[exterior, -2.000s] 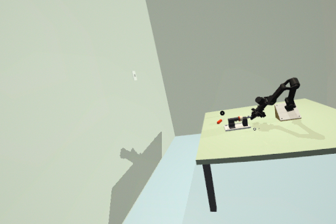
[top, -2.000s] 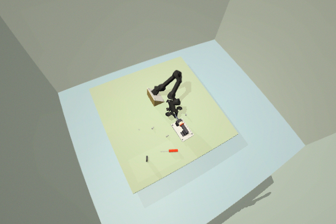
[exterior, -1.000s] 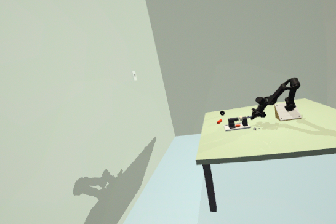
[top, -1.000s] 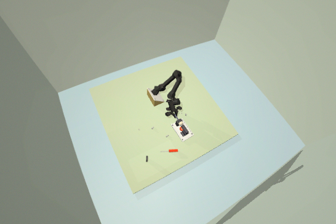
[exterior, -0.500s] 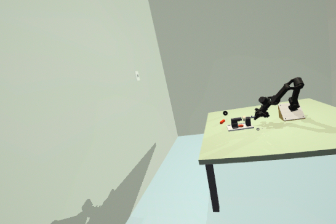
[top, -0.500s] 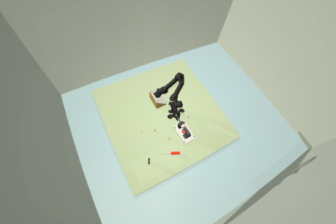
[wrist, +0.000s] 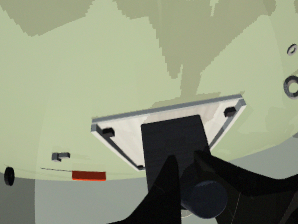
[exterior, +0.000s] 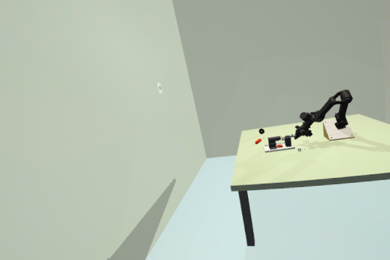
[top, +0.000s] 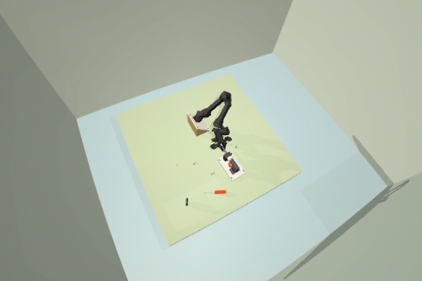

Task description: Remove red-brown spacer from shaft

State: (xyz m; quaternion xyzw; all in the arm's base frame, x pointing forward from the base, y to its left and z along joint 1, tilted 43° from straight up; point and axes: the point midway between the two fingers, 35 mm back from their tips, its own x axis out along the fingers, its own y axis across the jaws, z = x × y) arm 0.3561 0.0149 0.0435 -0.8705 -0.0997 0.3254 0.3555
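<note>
Right now my gripper tip is 12 cm short of the red-brown spacer, 1 cm to the left of it and 4 cm above it. The rest, counted from my gripper tip: red-handled screwdriver 24 cm ahead, 27 cm to the right, 5 cm below; black disc 19 cm ahead, 50 cm to the right, 2 cm below; shaft 3 cm ahead, 3 cm above.
</note>
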